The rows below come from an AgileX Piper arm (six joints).
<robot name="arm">
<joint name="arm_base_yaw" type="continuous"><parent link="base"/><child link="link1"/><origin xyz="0.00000 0.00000 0.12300"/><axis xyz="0 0 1"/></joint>
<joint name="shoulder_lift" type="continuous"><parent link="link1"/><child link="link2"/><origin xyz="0.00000 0.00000 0.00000"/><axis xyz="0 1 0"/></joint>
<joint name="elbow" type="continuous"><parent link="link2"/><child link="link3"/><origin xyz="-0.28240 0.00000 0.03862"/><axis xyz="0 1 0"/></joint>
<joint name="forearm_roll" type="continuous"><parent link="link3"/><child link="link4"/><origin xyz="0.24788 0.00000 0.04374"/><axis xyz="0.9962 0 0.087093"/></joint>
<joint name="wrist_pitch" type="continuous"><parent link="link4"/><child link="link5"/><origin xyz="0.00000 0.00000 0.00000"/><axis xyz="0 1 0"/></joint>
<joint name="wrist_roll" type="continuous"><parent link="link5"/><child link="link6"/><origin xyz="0.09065 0.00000 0.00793"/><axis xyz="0.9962 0 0.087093"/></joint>
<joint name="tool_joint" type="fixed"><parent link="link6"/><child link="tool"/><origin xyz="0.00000 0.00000 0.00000" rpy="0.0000 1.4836 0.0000"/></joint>
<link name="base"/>
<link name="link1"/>
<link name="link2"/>
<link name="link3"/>
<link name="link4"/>
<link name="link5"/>
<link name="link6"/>
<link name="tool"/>
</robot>
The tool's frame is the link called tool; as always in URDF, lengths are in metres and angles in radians. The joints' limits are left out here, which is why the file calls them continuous.
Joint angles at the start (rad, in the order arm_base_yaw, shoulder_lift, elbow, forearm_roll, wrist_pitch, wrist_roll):
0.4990 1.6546 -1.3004 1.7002 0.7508 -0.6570
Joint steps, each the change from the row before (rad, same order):
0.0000 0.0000 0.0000 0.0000 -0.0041 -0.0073
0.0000 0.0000 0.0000 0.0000 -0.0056 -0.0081
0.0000 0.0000 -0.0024 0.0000 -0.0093 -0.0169
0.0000 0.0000 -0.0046 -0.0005 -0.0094 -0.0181
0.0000 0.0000 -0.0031 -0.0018 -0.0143 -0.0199
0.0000 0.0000 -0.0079 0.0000 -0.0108 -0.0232
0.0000 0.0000 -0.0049 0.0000 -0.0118 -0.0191
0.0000 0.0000 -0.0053 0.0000 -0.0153 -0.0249
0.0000 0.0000 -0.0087 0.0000 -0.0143 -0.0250
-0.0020 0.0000 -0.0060 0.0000 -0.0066 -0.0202
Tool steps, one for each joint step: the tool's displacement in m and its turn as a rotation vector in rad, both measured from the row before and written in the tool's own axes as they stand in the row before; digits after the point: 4 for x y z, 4 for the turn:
-0.0003 -0.0002 0.0000 0.0025 -0.0032 -0.0073
-0.0004 -0.0003 0.0000 0.0035 -0.0044 -0.0081
-0.0010 0.0001 0.0000 0.0043 -0.0081 -0.0185
-0.0014 0.0007 0.0000 0.0033 -0.0087 -0.0215
-0.0014 -0.0001 0.0000 0.0083 -0.0112 -0.0233
-0.0021 0.0015 0.0000 0.0022 -0.0113 -0.0283
-0.0017 0.0006 0.0000 0.0050 -0.0107 -0.0222
-0.0020 0.0004 0.0000 0.0074 -0.0133 -0.0282
-0.0026 0.0013 0.0000 0.0048 -0.0140 -0.0303
-0.0022 0.0007 -0.0004 0.0022 -0.0091 -0.0236

